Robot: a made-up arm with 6 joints.
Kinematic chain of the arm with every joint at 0, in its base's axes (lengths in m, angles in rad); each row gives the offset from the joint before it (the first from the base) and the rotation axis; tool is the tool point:
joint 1: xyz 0 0 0.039 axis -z
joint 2: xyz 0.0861 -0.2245 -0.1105 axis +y
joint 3: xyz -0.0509 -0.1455 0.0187 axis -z
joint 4: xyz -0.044 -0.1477 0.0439 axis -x
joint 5: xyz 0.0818 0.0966 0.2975 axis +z
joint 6: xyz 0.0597 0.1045 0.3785 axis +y
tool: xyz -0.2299 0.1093 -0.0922
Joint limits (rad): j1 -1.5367..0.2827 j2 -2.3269..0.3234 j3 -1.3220..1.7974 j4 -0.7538..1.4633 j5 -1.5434..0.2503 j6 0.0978..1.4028
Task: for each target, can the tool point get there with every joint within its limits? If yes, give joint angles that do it. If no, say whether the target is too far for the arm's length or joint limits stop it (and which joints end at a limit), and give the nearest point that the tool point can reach.
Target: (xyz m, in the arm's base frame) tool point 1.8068 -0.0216 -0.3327
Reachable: no: too far | nearest point 1.0581 -0.0126 -0.1851 | short by 0.763 m
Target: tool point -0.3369 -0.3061 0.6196
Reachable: yes | joints 0.0013 -0.7484 -0.7561 -0.4028 -1.3153 0.2914
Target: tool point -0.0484 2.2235 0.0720
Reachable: no: too far | nearest point 0.2210 0.8388 0.0594 | short by 1.411 m
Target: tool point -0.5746 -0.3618 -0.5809
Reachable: yes | joints -0.0291 -1.8574 -0.7712 0.0633 0.0977 0.6638
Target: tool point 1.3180 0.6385 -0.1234
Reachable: no: joint limits stop it (at a limit: joint 2, joint 3, joint 5, joint 6) | nearest point 0.9658 0.4679 -0.0840 | short by 0.393 m
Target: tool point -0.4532 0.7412 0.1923
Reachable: no: joint limits stop it (at a limit: joint 1, joint 2, joint 6) | nearest point -0.2340 0.5606 0.1550 | short by 0.286 m
